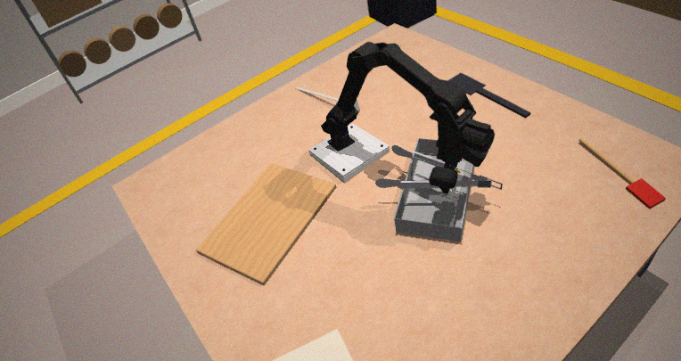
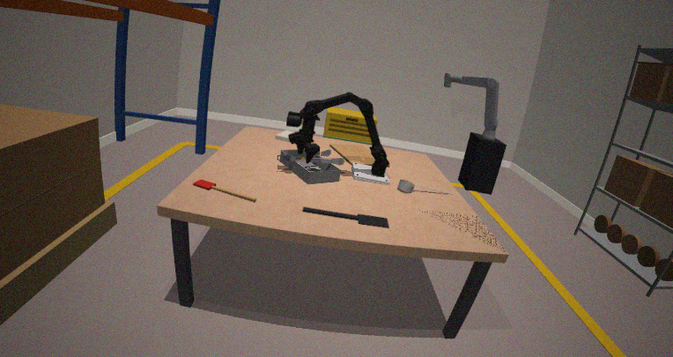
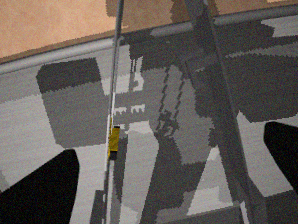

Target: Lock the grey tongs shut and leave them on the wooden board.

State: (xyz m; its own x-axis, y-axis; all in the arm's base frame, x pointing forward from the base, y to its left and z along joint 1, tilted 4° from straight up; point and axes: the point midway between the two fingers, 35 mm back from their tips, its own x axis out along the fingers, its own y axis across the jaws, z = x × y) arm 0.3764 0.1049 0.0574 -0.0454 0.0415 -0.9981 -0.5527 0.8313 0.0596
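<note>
The grey roasting tin is 30 mm below my gripper tip, 30 mm behind it and 20 mm to the right of it. Round my gripper tip: wooden board (430 mm to the right, 270 mm behind, 50 mm below); then black spatula (390 mm to the left, 260 mm behind, 50 mm below); then red spatula (380 mm to the left, 270 mm ahead, 50 mm below).
</note>
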